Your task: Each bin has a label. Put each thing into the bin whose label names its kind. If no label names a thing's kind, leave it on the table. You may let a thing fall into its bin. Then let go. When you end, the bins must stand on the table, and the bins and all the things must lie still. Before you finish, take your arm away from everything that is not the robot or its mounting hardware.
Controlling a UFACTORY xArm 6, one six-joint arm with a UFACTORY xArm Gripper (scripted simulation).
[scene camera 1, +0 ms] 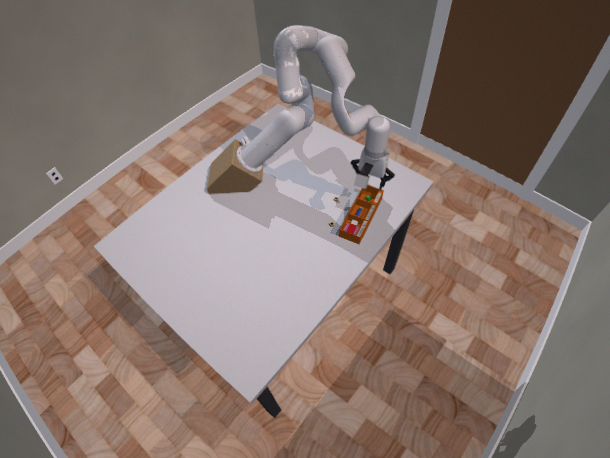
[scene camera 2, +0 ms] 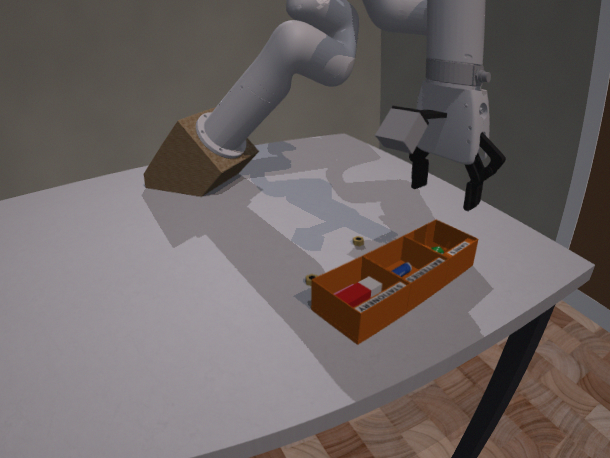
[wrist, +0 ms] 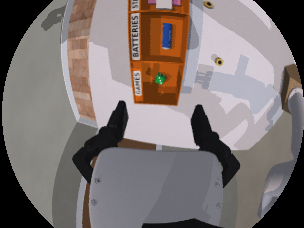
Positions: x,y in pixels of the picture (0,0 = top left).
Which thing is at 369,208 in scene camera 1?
An orange three-part bin.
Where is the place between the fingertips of my gripper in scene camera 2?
444,197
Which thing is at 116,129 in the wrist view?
My gripper.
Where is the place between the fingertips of my gripper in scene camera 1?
370,183
